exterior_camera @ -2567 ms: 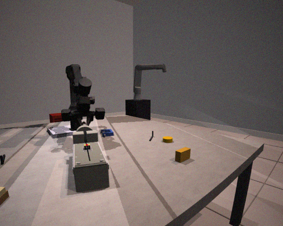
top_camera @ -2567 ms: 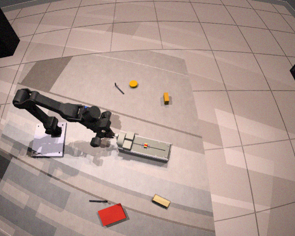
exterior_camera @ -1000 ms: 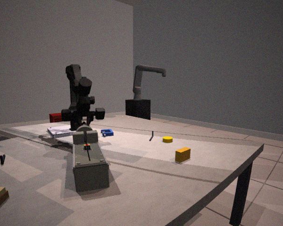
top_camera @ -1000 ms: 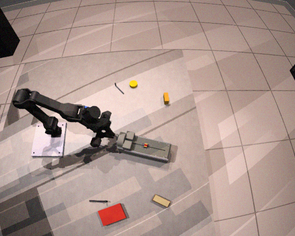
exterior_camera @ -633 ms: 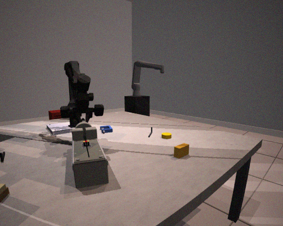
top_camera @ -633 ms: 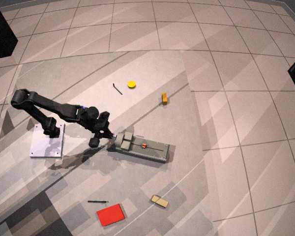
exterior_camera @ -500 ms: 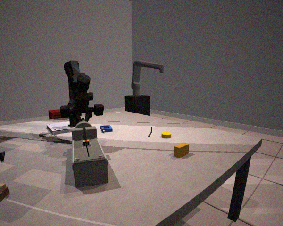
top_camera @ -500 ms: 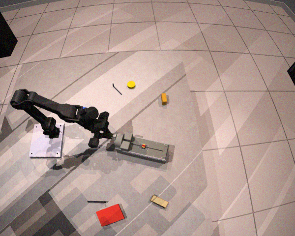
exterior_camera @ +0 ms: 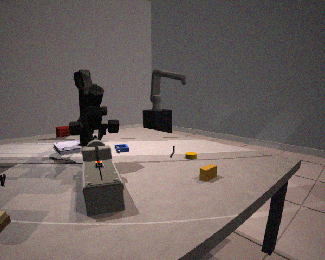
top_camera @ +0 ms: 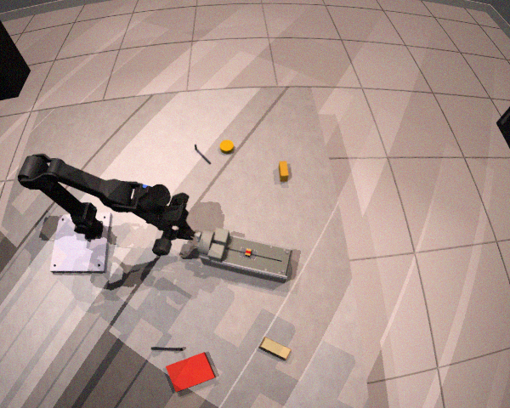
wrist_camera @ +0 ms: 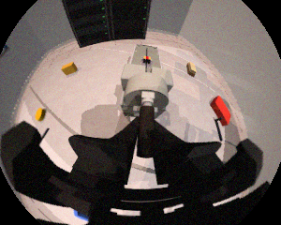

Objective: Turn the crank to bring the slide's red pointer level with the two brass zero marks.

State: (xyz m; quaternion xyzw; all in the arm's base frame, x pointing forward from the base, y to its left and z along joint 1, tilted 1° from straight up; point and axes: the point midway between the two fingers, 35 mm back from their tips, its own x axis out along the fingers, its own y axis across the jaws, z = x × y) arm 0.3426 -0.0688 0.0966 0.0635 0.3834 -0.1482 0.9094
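The dark crank handle lies 2 cm behind my gripper tip, 1 cm to the left of it and 2 cm above it. From my gripper tip the other things lie so: blue block (20 cm behind, 22 cm to the left, 9 cm below); then bent black rod (1 cm ahead, 37 cm to the left, 9 cm below); then red pointer (16 cm ahead, 5 cm to the right, 1 cm below).
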